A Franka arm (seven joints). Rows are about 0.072 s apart.
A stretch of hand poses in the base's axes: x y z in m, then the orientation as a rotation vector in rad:
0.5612 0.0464 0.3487 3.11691 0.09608 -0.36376
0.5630 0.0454 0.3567 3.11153 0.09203 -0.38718
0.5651 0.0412 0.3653 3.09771 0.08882 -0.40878
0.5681 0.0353 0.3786 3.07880 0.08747 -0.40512
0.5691 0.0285 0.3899 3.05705 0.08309 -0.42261
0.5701 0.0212 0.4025 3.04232 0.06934 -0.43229
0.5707 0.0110 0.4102 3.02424 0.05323 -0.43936
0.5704 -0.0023 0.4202 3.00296 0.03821 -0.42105
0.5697 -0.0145 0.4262 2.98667 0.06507 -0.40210
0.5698 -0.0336 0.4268 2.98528 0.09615 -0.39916
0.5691 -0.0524 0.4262 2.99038 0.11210 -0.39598
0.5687 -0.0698 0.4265 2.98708 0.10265 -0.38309
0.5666 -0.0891 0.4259 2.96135 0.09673 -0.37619
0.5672 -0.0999 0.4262 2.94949 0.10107 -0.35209
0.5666 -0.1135 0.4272 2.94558 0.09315 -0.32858
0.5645 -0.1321 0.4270 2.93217 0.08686 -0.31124
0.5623 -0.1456 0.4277 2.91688 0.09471 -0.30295
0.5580 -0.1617 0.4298 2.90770 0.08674 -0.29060
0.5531 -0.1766 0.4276 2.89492 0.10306 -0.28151
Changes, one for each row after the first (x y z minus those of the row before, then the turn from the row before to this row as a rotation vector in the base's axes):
0.0018 -0.0010 0.0080 -0.00340 0.01514 -0.00217
0.0021 -0.0042 0.0086 -0.01162 0.01447 -0.00045
0.0030 -0.0059 0.0133 -0.01913 -0.00129 0.00201
0.0010 -0.0068 0.0113 -0.01988 0.01247 -0.00012
0.0010 -0.0073 0.0126 -0.01486 0.00694 -0.00694
0.0006 -0.0102 0.0077 -0.01864 0.00550 -0.00794
-0.0003 -0.0133 0.0100 -0.02477 -0.01073 -0.00569
-0.0007 -0.0122 0.0060 -0.01539 -0.01016 0.02085
0.0001 -0.0191 0.0006 0.00183 -0.00051 0.02062
-0.0007 -0.0188 -0.0006 0.00660 -0.00169 0.00980
-0.0004 -0.0174 0.0003 -0.00565 -0.00873 -0.00492
-0.0021 -0.0193 -0.0006 -0.02667 -0.00350 0.00020
0.0006 -0.0108 0.0003 -0.01342 -0.01520 0.00612
-0.0006 -0.0136 0.0010 -0.00671 -0.01598 -0.00307
-0.0021 -0.0186 -0.0002 -0.01528 -0.01141 -0.00128
-0.0022 -0.0135 0.0007 -0.01498 -0.00440 0.00767
-0.0043 -0.0161 0.0021 -0.01075 -0.00854 -0.00327
-0.0049 -0.0149 -0.0022 -0.01170 -0.00442 0.01315

